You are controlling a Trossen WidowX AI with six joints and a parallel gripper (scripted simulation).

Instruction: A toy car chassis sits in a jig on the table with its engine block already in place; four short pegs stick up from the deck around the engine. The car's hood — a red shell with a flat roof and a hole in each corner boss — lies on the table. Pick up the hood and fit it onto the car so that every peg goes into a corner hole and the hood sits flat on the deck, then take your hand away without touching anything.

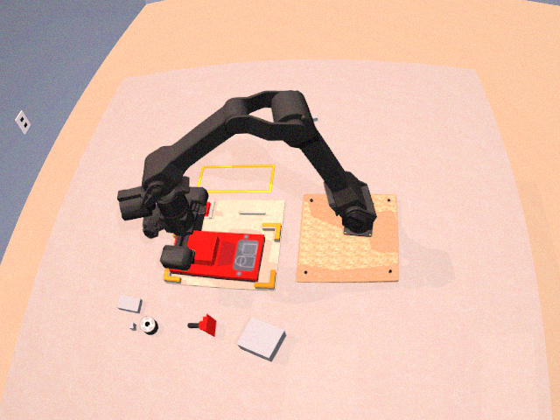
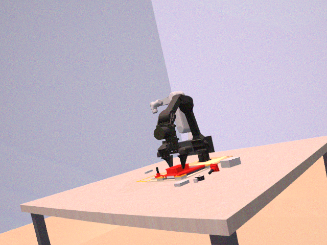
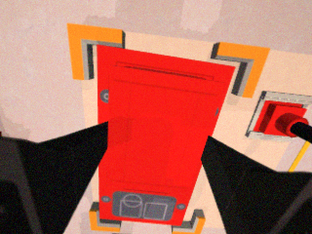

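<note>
Right now the red hood is 1 cm above my gripper tip. From my gripper tip the other things lie so: socket 2 cm ahead, 12 cm to the right; then grey engine block 1 cm below; then wheel 7 cm ahead, 20 cm to the left, 3 cm below.
</note>
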